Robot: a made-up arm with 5 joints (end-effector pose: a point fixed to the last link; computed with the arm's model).
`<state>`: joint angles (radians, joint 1 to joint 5).
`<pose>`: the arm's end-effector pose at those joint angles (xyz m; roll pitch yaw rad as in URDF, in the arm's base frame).
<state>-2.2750 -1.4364 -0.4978 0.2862 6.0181</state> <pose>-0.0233 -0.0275 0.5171 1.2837 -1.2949 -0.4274</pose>
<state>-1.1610 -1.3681 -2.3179 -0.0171 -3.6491</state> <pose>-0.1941 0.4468 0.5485 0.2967 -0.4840 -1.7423</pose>
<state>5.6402 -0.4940 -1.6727 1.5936 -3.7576</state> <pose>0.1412 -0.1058 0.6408 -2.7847 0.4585 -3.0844</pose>
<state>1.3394 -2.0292 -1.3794 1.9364 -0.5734</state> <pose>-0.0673 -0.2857 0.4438 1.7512 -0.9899 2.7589</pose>
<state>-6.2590 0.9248 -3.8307 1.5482 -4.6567</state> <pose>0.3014 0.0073 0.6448 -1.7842 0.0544 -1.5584</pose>
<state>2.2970 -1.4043 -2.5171 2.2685 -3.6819</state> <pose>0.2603 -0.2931 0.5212 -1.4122 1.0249 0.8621</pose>
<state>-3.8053 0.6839 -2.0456 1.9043 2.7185</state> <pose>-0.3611 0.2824 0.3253 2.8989 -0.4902 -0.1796</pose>
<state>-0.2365 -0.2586 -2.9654 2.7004 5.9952</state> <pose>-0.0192 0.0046 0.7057 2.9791 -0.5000 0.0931</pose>
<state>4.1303 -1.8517 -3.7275 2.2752 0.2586</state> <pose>0.2356 0.3580 0.0447 0.0419 0.1570 1.2506</pose>
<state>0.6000 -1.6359 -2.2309 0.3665 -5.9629</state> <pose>-0.4351 -0.2977 0.4635 0.1175 0.3397 -2.2011</pose>
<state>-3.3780 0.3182 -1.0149 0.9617 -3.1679</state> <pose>-0.3471 0.0836 0.2298 3.1345 -0.2649 -0.2091</pose>
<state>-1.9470 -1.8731 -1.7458 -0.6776 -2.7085</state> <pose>0.1813 0.4591 0.3882 -0.7599 -0.9796 -1.0943</pose>
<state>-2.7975 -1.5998 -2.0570 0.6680 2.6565</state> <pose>0.4335 0.1553 0.5413 -0.0717 0.1351 2.9957</pose>
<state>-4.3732 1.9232 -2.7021 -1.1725 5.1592</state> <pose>-0.1573 0.4457 0.0446 1.1532 -0.4128 -2.6263</pose>
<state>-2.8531 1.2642 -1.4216 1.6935 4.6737</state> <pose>-0.2702 -0.0802 -0.0198 -1.6055 -0.0387 -1.2810</pose>
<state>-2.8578 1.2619 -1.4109 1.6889 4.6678</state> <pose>-0.2684 -0.0783 -0.0197 -1.6017 -0.0446 -1.2856</pose>
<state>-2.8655 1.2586 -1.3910 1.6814 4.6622</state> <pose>-0.2646 -0.0750 -0.0199 -1.5926 -0.0502 -1.2936</pose>
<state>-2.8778 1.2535 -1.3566 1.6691 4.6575</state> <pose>-0.2576 -0.0696 -0.0200 -1.5756 -0.0549 -1.3067</pose>
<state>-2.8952 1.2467 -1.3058 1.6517 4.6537</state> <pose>-0.2468 -0.0621 -0.0200 -1.5490 -0.0587 -1.3257</pose>
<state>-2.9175 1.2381 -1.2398 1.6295 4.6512</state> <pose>-0.2323 -0.0529 -0.0192 -1.5137 -0.0611 -1.3502</pose>
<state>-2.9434 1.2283 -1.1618 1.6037 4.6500</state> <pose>-0.2145 -0.0431 -0.0172 -1.4712 -0.0621 -1.3788</pose>
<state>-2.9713 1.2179 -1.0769 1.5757 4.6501</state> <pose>-0.1946 -0.0335 -0.0137 -1.4246 -0.0616 -1.4096</pose>
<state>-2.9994 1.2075 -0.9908 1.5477 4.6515</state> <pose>-0.1739 -0.0249 -0.0085 -1.3768 -0.0597 -1.4403</pose>
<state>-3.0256 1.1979 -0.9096 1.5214 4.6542</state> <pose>-0.1542 -0.0180 -0.0023 -1.3315 -0.0565 -1.4686</pose>
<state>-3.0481 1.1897 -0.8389 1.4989 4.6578</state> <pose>-0.1370 -0.0128 0.0043 -1.2915 -0.0525 -1.4923</pose>
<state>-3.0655 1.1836 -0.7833 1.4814 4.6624</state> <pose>-0.1235 -0.0094 0.0102 -1.2595 -0.0476 -1.5100</pose>
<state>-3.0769 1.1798 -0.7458 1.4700 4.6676</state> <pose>-0.1143 -0.0074 0.0145 -1.2373 -0.0423 -1.5208</pose>
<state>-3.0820 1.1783 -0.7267 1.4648 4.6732</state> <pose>-0.1095 -0.0065 0.0168 -1.2249 -0.0369 -1.5245</pose>
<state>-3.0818 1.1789 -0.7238 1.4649 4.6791</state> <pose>-0.1086 -0.0065 0.0171 -1.2214 -0.0313 -1.5224</pose>
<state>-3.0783 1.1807 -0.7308 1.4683 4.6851</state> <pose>-0.1100 -0.0070 0.0162 -1.2233 -0.0257 -1.5168</pose>
